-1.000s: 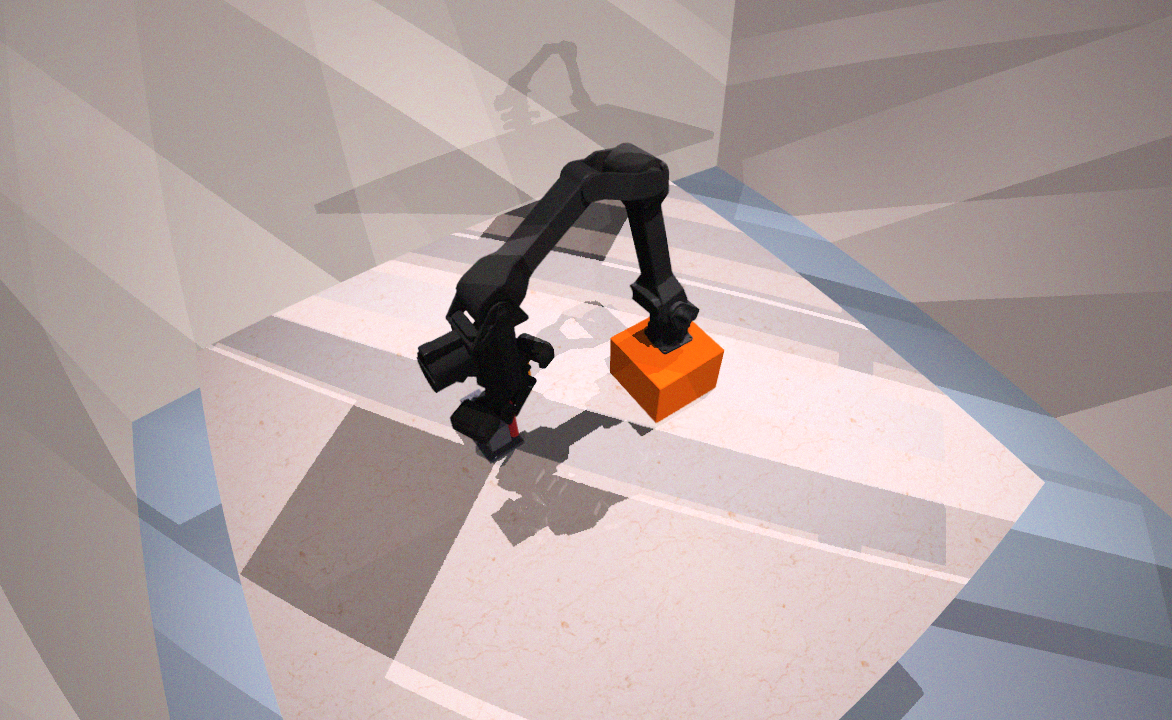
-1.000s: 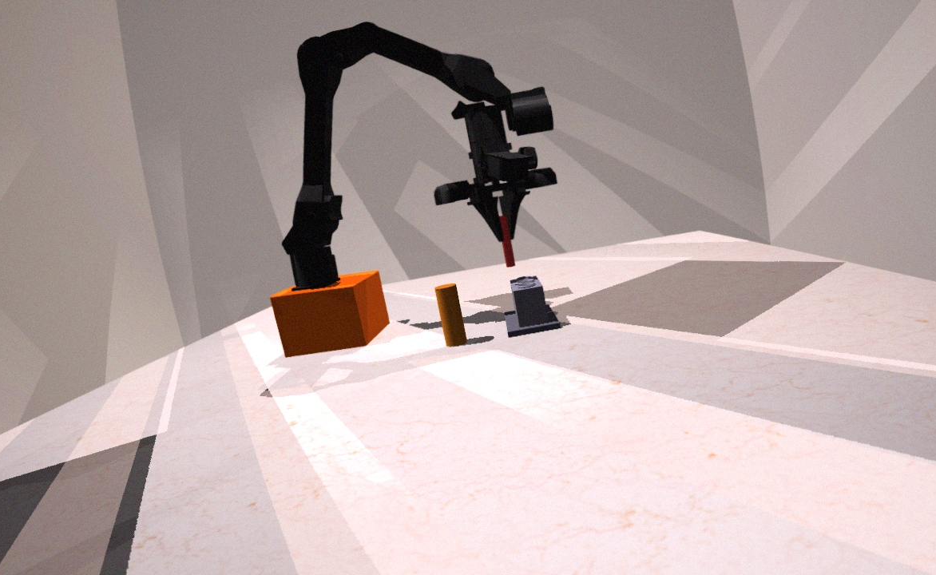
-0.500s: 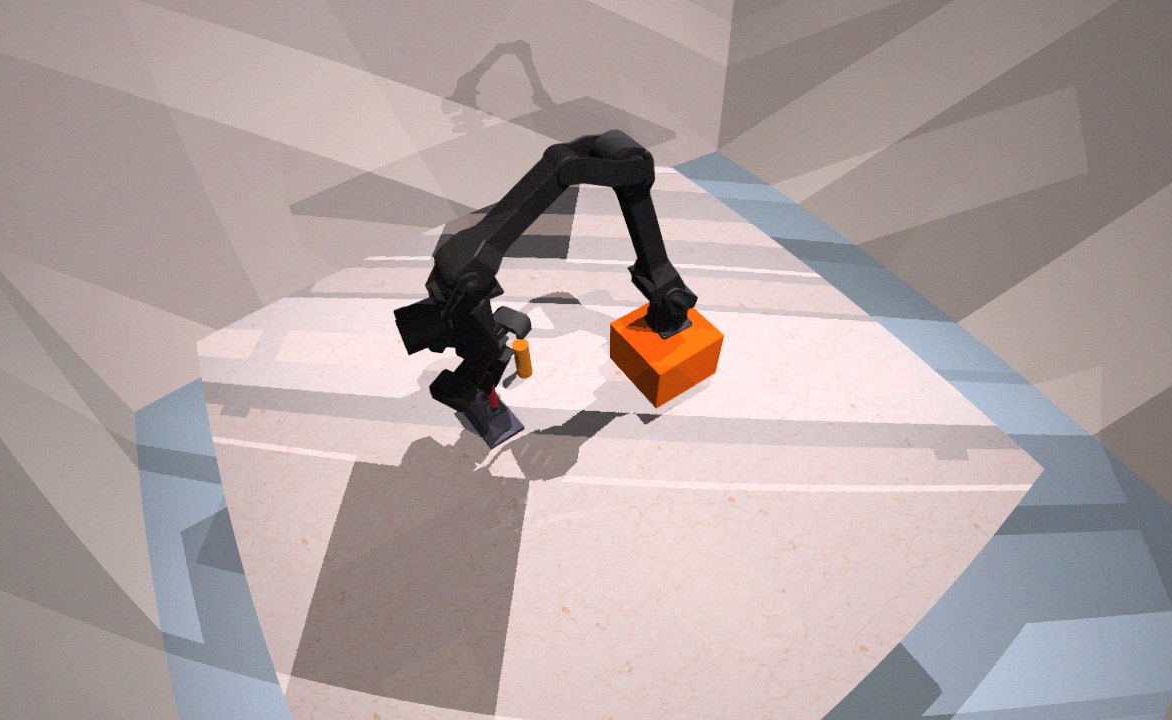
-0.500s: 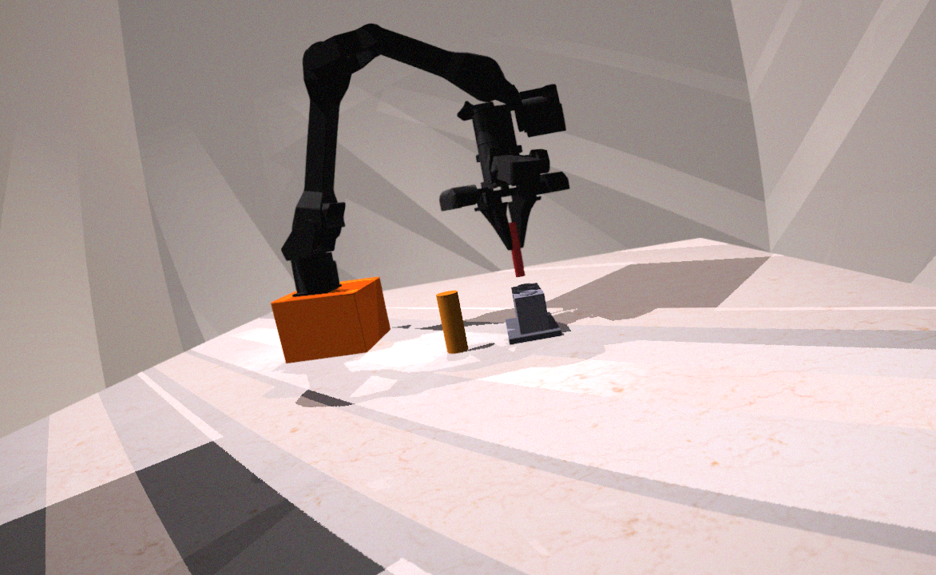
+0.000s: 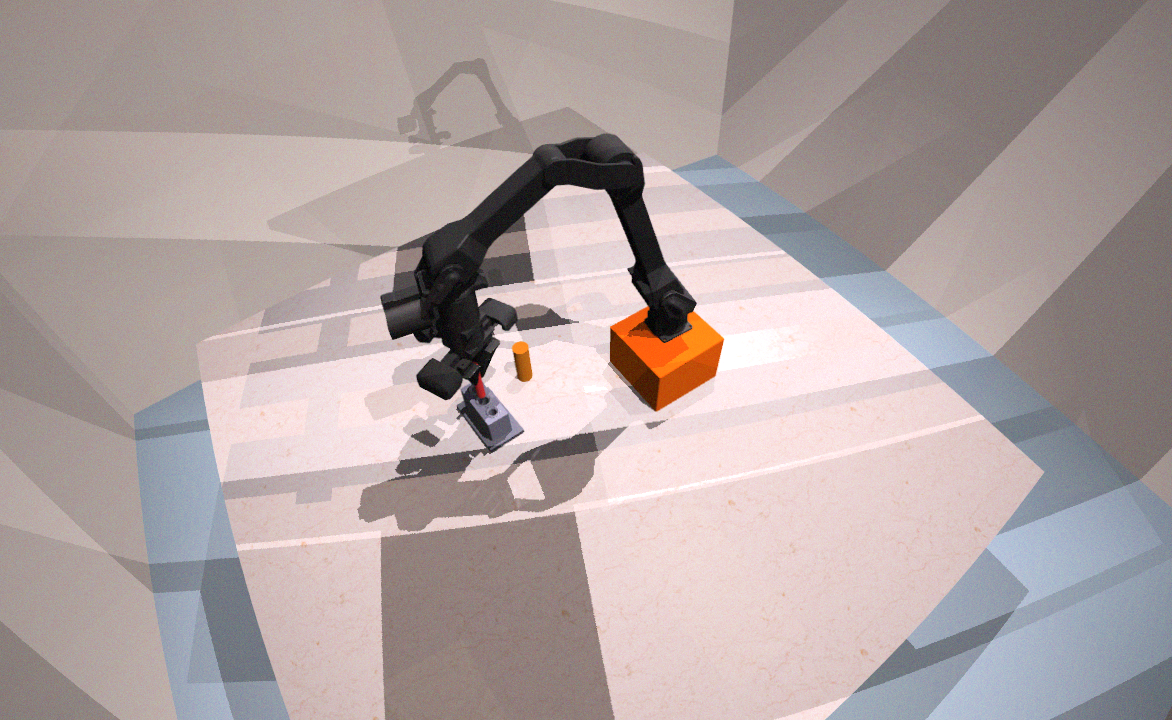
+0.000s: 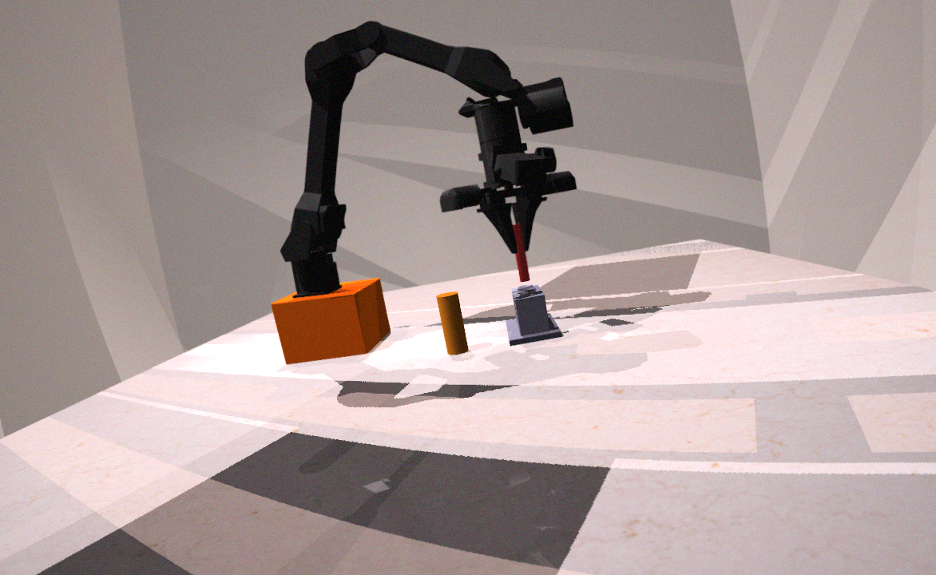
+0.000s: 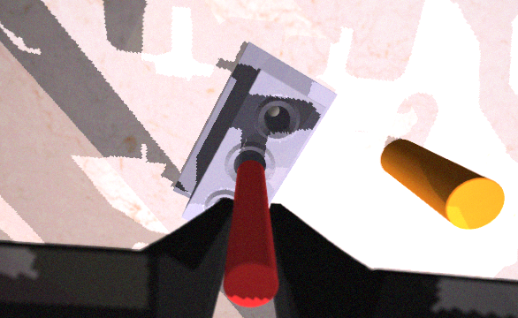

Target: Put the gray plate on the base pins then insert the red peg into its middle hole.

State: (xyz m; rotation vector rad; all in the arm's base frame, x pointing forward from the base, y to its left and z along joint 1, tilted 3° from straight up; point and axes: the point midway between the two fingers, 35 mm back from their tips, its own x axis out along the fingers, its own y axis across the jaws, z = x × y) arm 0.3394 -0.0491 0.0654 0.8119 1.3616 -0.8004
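Right now my gripper tip is 70 mm above the gray plate. Also, from my gripper tip: gray base: 110 mm below; then orange-brown cylinder: 100 mm behind, 60 mm to the right, 70 mm below; then red peg: right at my gripper tip.
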